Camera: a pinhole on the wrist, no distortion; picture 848 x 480 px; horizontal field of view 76.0 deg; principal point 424.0 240.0 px. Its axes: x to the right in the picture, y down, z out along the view. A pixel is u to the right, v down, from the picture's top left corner.
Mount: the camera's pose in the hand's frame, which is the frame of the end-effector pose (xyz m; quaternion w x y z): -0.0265 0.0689 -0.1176 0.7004 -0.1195 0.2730 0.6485
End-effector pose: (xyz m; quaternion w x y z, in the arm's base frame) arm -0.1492 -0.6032 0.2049 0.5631 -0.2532 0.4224 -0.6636
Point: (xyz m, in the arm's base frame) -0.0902 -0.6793 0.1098
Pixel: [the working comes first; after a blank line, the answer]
In the camera's frame: -0.0361 -0.0650 0.1583

300 17
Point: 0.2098 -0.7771 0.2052
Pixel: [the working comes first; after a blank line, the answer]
In the camera's frame: -0.1401 -0.0040 0.4652

261 235
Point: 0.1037 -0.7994 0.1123
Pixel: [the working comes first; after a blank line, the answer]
In the camera's frame: -0.0521 -0.0830 0.3852

351 123
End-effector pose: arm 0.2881 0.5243 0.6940 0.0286 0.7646 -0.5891 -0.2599
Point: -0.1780 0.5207 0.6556
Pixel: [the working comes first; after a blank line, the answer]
In the camera's frame: 0.0908 0.1436 0.4533

533 412
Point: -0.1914 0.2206 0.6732
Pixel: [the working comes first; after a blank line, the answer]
In the camera's frame: 0.2330 -0.1177 0.4983

678 112
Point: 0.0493 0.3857 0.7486
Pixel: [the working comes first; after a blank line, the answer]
In the camera's frame: 0.0992 -0.0382 0.2402

648 154
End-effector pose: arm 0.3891 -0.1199 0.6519 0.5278 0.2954 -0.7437 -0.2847
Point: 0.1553 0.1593 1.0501
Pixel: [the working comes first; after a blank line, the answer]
In the camera's frame: 0.2339 -0.0189 0.4732

692 218
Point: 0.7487 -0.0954 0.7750
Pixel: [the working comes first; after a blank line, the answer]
In the camera's frame: 0.1278 -0.0377 -0.2204

behind the camera
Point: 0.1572 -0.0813 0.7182
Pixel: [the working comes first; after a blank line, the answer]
In the camera's frame: -0.1416 -0.0329 0.3094

176 182
